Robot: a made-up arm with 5 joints.
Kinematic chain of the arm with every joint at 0, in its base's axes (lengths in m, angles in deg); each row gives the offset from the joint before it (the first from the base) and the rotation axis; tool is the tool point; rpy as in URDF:
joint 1: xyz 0 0 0.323 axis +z
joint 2: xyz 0 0 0 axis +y
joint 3: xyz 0.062 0 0.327 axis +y
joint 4: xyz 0.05 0 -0.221 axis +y
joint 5: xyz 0.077 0 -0.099 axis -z
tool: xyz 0 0 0 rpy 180 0 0
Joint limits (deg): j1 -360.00..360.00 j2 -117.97..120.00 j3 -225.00..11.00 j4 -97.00..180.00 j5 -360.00..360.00
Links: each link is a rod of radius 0.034 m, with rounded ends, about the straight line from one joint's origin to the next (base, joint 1, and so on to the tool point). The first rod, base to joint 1, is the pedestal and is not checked.
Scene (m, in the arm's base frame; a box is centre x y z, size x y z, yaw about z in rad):
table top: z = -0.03
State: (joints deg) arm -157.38 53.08 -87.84 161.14 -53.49
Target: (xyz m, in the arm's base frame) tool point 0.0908 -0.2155 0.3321
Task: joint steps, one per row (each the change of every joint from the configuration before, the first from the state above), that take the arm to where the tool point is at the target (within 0.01 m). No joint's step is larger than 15 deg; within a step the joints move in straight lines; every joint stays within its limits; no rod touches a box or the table.
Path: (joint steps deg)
1: 12.89 -0.92 5.11 -0.98 0.00
2: 12.89 -0.92 5.11 -0.98 0.00
3: 12.89 -0.93 5.11 -0.99 0.00
4: 12.89 -0.92 5.12 -0.98 0.00
5: 12.89 -0.92 5.11 -0.98 0.00
6: 12.89 -0.92 5.11 -0.98 0.00
7: 12.89 -0.93 5.11 -0.98 0.00

